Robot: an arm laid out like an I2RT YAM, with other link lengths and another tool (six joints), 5 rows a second.
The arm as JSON. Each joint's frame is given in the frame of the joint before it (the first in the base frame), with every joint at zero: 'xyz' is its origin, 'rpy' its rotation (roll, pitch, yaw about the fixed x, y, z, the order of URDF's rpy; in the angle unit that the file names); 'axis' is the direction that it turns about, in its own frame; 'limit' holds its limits. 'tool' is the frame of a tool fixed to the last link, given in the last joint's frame.
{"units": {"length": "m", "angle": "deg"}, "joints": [
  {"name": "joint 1", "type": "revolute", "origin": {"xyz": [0.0, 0.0, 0.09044], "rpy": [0.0, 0.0, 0.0]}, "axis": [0.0, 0.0, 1.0], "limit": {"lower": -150.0, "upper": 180.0}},
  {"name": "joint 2", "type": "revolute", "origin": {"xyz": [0.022, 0.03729, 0.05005], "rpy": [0.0, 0.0, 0.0]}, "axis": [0.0, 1.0, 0.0], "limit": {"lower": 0.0, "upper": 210.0}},
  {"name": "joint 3", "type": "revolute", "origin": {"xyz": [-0.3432, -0.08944, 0.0], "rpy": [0.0, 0.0, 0.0]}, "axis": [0.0, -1.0, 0.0], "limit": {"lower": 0.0, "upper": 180.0}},
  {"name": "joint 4", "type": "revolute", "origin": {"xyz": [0.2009, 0.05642, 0.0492], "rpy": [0.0, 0.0, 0.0]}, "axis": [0.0, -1.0, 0.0], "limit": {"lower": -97.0, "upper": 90.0}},
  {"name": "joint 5", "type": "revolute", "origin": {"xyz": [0.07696, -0.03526, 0.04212], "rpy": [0.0, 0.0, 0.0]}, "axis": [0.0, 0.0, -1.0], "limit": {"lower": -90.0, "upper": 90.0}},
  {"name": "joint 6", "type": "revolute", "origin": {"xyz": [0.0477, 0.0, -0.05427], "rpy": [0.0, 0.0, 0.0]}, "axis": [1.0, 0.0, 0.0], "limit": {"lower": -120.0, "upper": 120.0}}
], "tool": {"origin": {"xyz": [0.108, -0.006, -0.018], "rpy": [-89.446, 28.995, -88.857]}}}
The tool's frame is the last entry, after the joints.
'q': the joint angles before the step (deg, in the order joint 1, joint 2, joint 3, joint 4, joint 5, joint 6). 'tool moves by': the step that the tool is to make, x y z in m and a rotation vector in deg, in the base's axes. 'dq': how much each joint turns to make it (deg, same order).
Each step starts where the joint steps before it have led.
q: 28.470 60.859 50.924 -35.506 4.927 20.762
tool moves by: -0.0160 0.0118 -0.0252 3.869 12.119 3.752
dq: -4.115 4.595 -0.434 -4.147 -11.822 -0.323
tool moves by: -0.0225 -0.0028 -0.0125 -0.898 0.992 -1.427
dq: 5.419 -3.821 -3.838 -0.824 4.212 5.429
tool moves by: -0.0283 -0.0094 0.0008 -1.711 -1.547 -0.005
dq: 9.713 -6.734 -0.761 -5.791 7.415 6.690
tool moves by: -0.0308 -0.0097 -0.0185 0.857 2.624 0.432
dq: 9.365 -5.844 -4.066 -4.023 2.912 8.843
